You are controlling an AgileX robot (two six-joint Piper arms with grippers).
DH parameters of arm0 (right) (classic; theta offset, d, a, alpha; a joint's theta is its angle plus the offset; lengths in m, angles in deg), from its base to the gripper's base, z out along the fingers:
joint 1: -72.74 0.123 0 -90
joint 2: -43.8 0 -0.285 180
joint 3: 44.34 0 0.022 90
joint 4: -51.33 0.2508 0 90
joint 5: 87.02 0 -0.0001 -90
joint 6: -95.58 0.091 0 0
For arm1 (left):
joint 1: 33.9 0.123 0 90
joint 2: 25.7 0 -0.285 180
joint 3: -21.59 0 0.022 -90
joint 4: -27.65 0.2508 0 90
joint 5: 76.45 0 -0.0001 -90
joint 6: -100.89 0.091 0 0
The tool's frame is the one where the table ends.
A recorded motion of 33 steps. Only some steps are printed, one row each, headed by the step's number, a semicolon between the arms.
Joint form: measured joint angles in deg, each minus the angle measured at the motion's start. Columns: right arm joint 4, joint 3, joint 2, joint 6, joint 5, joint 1; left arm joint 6, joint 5, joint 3, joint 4, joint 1, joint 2.
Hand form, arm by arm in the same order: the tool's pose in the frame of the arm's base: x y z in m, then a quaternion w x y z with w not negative. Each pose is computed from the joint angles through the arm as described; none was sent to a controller.
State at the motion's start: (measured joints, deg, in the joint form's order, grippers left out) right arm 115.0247 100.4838 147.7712 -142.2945 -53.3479 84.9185; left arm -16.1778 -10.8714 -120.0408 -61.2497 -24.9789 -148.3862
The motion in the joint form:
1: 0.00 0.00 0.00 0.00 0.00 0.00; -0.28 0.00 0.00 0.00 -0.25 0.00
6: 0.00 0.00 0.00 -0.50 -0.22 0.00; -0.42 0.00 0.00 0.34 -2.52 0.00
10: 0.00 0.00 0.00 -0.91 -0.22 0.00; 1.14 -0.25 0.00 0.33 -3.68 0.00
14: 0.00 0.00 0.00 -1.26 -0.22 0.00; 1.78 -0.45 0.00 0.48 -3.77 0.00
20: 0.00 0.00 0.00 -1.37 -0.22 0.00; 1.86 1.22 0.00 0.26 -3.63 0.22
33: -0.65 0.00 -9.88 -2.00 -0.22 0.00; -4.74 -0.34 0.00 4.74 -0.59 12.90
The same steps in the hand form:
1: 0.2662 0.1038 0.1524 0.17307 -0.14270 0.93528 0.27376; 0.2763 -0.0417 0.0968 0.04499 -0.16430 0.81937 -0.54737
6: 0.2664 0.1036 0.1523 0.17544 -0.14622 0.93491 0.27162; 0.2739 -0.0527 0.0966 0.03199 -0.14676 0.82323 -0.54748
10: 0.2664 0.1036 0.1523 0.17641 -0.14957 0.93438 0.27099; 0.2729 -0.0580 0.0963 0.03448 -0.12783 0.82749 -0.54564
14: 0.2664 0.1036 0.1523 0.17724 -0.15242 0.93392 0.27045; 0.2727 -0.0583 0.0959 0.03687 -0.12200 0.82950 -0.54376
20: 0.2664 0.1036 0.1523 0.17750 -0.15332 0.93378 0.27028; 0.2725 -0.0588 0.0993 0.03695 -0.11896 0.82188 -0.55587
33: 0.2572 0.1013 0.1999 0.25883 -0.18191 0.90977 0.26877; 0.2696 -0.0436 0.1530 0.09715 -0.10269 0.83170 -0.53692

